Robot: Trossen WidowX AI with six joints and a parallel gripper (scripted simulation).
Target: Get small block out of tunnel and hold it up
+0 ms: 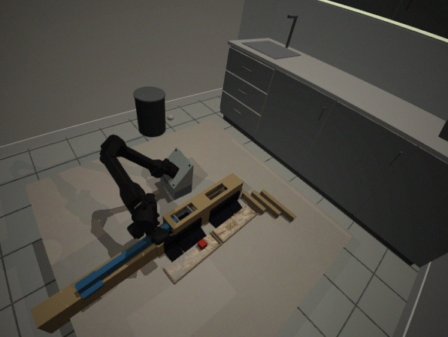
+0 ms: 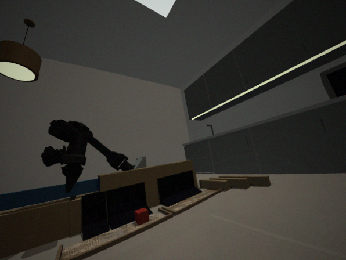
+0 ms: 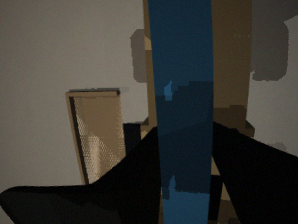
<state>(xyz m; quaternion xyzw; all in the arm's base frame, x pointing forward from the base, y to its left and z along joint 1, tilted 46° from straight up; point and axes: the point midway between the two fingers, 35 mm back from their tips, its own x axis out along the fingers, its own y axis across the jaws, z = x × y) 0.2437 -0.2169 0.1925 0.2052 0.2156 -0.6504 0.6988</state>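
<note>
Right now the red block is 120 mm ahead of my gripper tip, 190 mm to the left of it and 100 mm below it. From my gripper tip the other things lie so: tan tunnel (20 mm ahead, 70 mm to the left, 50 mm below).
</note>
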